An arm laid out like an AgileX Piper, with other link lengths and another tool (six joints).
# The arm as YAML. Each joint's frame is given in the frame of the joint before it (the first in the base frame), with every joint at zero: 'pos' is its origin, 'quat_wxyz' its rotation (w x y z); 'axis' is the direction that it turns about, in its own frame. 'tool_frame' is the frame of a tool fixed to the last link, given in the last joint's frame.
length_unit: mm
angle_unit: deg
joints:
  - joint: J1
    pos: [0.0, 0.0, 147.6]
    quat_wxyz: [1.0, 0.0, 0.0, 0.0]
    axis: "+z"
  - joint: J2
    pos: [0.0, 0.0, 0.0]
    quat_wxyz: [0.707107, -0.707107, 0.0, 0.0]
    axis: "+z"
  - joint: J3
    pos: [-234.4, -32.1, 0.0]
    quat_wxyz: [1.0, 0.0, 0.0, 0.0]
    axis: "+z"
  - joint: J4
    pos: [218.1, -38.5, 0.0]
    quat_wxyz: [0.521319, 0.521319, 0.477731, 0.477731]
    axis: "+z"
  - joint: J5
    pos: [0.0, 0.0, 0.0]
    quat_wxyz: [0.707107, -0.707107, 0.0, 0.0]
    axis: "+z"
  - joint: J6
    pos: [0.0, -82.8, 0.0]
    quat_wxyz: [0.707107, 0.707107, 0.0, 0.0]
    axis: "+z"
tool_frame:
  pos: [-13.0, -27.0, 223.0]
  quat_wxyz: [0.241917, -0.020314, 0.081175, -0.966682]
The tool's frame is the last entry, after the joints.
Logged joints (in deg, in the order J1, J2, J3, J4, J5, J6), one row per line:
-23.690 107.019 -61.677 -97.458 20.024 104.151
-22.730 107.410 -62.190 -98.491 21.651 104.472
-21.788 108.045 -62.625 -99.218 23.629 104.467
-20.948 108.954 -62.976 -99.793 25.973 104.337
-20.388 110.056 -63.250 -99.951 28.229 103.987
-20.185 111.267 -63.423 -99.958 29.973 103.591
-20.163 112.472 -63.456 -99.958 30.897 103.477
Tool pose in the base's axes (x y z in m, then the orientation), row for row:
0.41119 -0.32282 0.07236 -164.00 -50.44 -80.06
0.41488 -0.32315 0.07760 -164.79 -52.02 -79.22
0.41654 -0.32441 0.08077 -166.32 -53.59 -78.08
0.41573 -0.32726 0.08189 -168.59 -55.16 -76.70
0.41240 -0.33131 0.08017 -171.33 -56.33 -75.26
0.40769 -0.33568 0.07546 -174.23 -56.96 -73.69
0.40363 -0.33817 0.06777 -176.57 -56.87 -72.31
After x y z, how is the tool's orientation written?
As angles about the fixed x, y, z axes (roll, pitch, yaw), in degrees.
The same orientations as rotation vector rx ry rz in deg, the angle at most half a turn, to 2 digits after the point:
117.56 -86.18 65.60
116.75 -84.46 66.30
115.71 -82.76 66.43
114.33 -81.14 66.03
112.90 -79.96 65.01
111.83 -79.12 63.59
111.47 -78.71 62.07

